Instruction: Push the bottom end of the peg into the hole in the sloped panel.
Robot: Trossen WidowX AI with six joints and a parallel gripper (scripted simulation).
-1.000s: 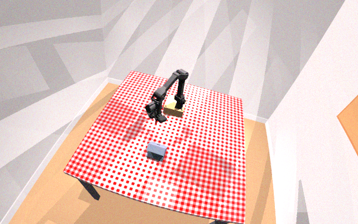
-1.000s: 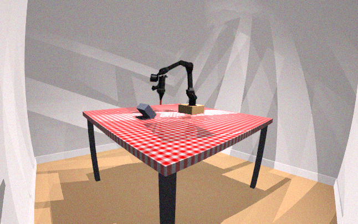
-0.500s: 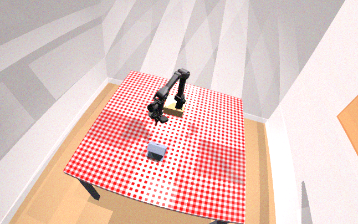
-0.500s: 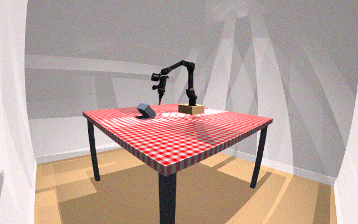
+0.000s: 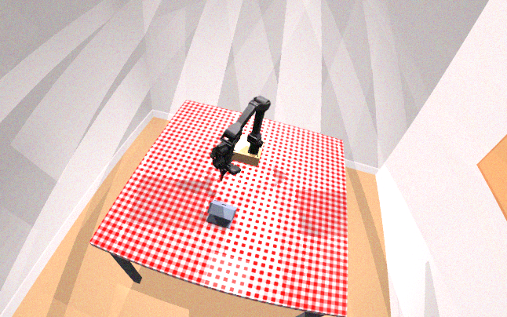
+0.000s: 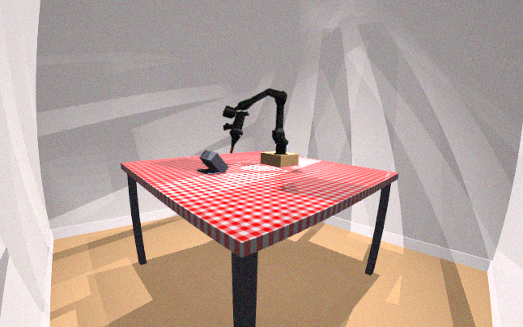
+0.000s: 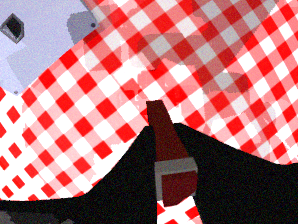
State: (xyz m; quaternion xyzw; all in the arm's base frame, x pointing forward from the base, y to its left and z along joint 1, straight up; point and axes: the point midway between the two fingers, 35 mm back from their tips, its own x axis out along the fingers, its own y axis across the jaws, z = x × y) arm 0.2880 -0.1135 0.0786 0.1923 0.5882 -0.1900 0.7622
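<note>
Now: the panel 16 cm ahead of my gripper tip, 7 cm below it and 6 cm to the left of it. Also, from my gripper tip: peg (2 cm above, 1 cm behind).
</note>
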